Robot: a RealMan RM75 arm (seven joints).
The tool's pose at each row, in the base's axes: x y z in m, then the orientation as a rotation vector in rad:
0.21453, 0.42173, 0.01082, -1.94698, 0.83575, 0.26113
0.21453, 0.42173, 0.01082, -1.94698, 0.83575, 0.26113
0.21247, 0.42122, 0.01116, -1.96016, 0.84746, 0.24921
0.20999, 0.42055, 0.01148, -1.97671, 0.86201, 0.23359
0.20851, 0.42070, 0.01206, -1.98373, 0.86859, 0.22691
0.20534, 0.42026, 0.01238, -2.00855, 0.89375, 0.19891
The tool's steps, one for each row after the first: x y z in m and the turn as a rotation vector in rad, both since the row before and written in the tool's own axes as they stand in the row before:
0.00000, 0.00000, 0.00000, 0.00000, 0.00000, 0.00000
-0.00147, 0.00126, -0.00093, -0.00922, 0.01717, 0.00038
-0.00168, 0.00160, -0.00114, -0.01145, 0.02184, 0.00013
-0.00144, 0.00052, -0.00045, -0.00494, 0.00947, 0.00032
-0.00226, 0.00200, -0.00110, -0.01650, 0.03705, 0.00078

